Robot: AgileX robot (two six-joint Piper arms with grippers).
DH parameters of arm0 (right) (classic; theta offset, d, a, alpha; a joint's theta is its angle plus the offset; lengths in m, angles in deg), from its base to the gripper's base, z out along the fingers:
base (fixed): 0 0 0 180
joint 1: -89.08 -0.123 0 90
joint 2: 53.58 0 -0.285 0
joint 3: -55.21 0 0.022 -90
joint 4: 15.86 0.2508 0 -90
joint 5: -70.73 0 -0.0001 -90
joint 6: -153.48 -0.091 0 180
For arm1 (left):
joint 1: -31.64 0.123 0 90
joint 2: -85.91 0 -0.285 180
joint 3: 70.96 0 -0.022 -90
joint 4: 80.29 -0.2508 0 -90
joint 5: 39.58 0 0.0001 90
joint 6: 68.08 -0.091 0 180
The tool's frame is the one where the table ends.
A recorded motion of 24 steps. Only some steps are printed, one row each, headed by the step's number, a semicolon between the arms.
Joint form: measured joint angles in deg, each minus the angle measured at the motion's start. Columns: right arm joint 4, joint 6, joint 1, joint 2, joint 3, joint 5; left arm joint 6, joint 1, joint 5, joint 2, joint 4, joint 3.
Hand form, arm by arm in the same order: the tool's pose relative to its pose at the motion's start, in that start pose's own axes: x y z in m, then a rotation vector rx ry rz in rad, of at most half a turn. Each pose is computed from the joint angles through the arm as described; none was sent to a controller.
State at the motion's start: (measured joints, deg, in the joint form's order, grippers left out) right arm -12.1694 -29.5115 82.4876 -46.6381 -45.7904 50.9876; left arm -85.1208 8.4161 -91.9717 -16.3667 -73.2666 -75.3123
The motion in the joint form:
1: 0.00 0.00 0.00 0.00 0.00 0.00; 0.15 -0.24 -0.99 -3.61 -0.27 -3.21
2: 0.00 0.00 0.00 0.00 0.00 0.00; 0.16 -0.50 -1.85 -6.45 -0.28 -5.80
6: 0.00 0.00 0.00 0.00 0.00 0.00; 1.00 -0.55 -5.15 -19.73 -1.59 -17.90
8: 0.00 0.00 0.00 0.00 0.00 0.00; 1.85 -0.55 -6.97 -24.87 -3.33 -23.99
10: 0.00 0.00 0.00 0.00 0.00 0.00; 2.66 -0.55 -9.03 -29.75 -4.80 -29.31
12: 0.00 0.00 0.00 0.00 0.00 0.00; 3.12 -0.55 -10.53 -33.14 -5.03 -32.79
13: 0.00 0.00 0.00 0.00 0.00 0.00; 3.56 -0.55 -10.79 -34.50 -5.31 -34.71
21: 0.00 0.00 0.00 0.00 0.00 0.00; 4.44 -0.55 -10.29 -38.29 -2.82 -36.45
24: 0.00 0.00 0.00 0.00 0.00 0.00; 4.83 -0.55 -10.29 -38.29 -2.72 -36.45
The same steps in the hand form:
1: 0.0000 0.0000 0.0000 0.0000 0.0000 0.0000; -0.0095 0.0022 0.0140 0.0051 0.0243 0.0032
2: 0.0000 0.0000 0.0000 0.0000 0.0000 0.0000; -0.0166 0.0030 0.0253 0.0124 0.0428 0.0067
6: 0.0000 0.0000 0.0000 0.0000 0.0000 0.0000; -0.0421 0.0151 0.0829 0.0153 0.1234 0.0042
8: 0.0000 0.0000 0.0000 0.0000 0.0000 0.0000; -0.0528 0.0215 0.1022 -0.0048 0.1448 0.0078
10: 0.0000 0.0000 0.0000 0.0000 0.0000 0.0000; -0.0588 0.0268 0.1228 -0.0191 0.1777 0.0077
12: 0.0000 0.0000 0.0000 0.0000 0.0000 0.0000; -0.0611 0.0290 0.1381 -0.0172 0.2024 0.0011
13: 0.0000 0.0000 0.0000 0.0000 0.0000 0.0000; -0.0643 0.0305 0.1427 -0.0230 0.1983 -0.0035
21: 0.0000 0.0000 0.0000 0.0000 0.0000 0.0000; -0.0611 0.0286 0.1682 0.0162 0.2155 -0.0446
24: 0.0000 0.0000 0.0000 0.0000 0.0000 0.0000; -0.0611 0.0285 0.1682 0.0169 0.2152 -0.0524

